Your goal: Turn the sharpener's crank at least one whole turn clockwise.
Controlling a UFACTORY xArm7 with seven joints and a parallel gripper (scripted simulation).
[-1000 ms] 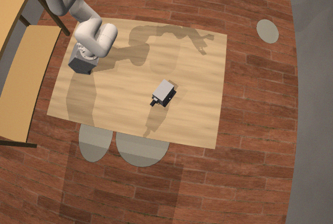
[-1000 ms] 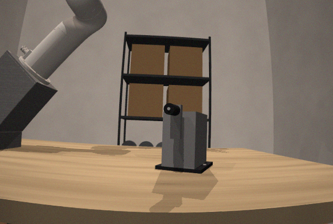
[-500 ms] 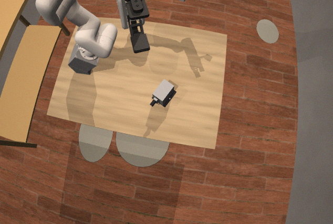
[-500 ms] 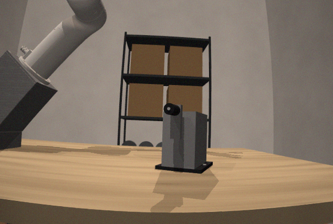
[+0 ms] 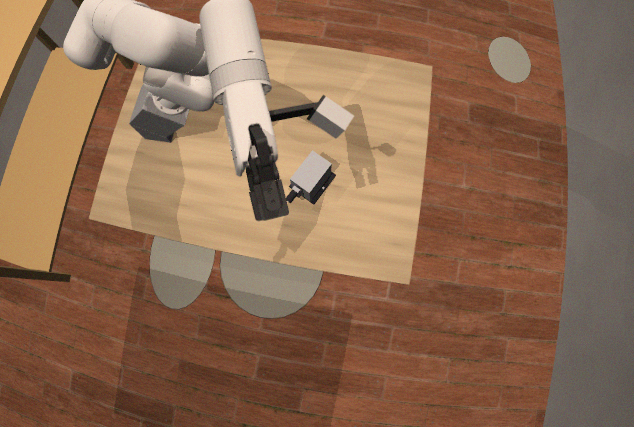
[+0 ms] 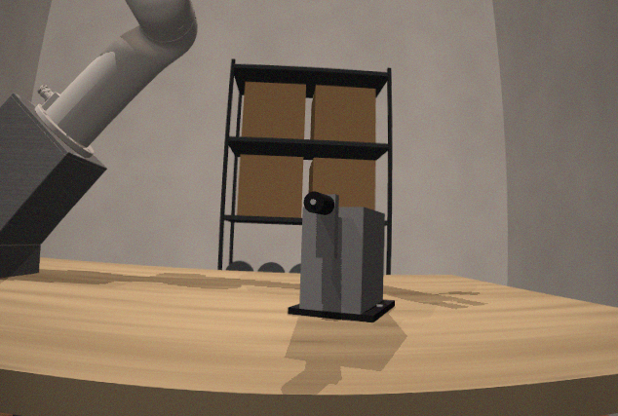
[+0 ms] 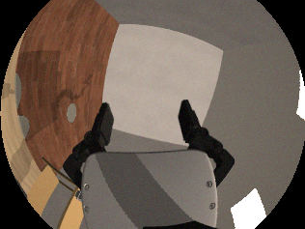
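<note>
Right now my hand is 71 cm above the black crank knob, 19 cm to the right of it and 1 cm past it.
</note>
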